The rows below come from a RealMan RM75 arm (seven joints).
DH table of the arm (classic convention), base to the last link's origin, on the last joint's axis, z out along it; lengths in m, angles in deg. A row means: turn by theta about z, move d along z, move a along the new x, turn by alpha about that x. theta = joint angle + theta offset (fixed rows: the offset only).
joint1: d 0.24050, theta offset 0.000, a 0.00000, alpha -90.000
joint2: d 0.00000, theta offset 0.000, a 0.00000, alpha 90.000
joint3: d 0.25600, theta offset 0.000, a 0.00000, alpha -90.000
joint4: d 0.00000, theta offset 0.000, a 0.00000, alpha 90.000
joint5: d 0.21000, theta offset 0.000, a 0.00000, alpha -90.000
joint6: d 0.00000, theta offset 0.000, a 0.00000, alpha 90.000
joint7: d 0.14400, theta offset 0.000, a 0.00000, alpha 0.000
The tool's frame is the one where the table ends.
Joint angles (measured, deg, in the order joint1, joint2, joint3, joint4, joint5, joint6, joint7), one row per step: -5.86, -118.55, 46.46, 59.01, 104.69, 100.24, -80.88; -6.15, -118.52, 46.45, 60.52, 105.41, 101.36, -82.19; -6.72, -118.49, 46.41, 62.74, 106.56, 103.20, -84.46; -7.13, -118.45, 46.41, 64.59, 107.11, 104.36, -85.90; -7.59, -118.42, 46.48, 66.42, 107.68, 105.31, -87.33; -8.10, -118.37, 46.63, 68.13, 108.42, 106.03, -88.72; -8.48, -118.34, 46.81, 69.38, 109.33, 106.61, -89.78; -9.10, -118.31, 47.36, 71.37, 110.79, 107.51, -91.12; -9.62, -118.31, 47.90, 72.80, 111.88, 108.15, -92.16; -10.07, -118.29, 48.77, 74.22, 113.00, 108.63, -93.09
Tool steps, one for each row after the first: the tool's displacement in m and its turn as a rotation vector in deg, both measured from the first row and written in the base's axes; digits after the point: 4 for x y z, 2 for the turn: 0.0039, 0.0007, 0.0026, -1.10, 0.46, -0.53; 0.0101, 0.0017, 0.0063, -3.03, 1.06, -1.14; 0.0152, 0.0032, 0.0099, -3.96, 1.70, -1.85; 0.0203, 0.0051, 0.0131, -4.80, 2.48, -2.48; 0.0248, 0.0073, 0.0158, -5.64, 3.47, -2.94; 0.0276, 0.0085, 0.0172, -6.56, 4.46, -3.12; 0.0325, 0.0103, 0.0185, -8.05, 6.24, -3.77; 0.0364, 0.0118, 0.0189, -9.23, 7.56, -4.26; 0.0403, 0.0132, 0.0185, -10.48, 9.09, -4.82
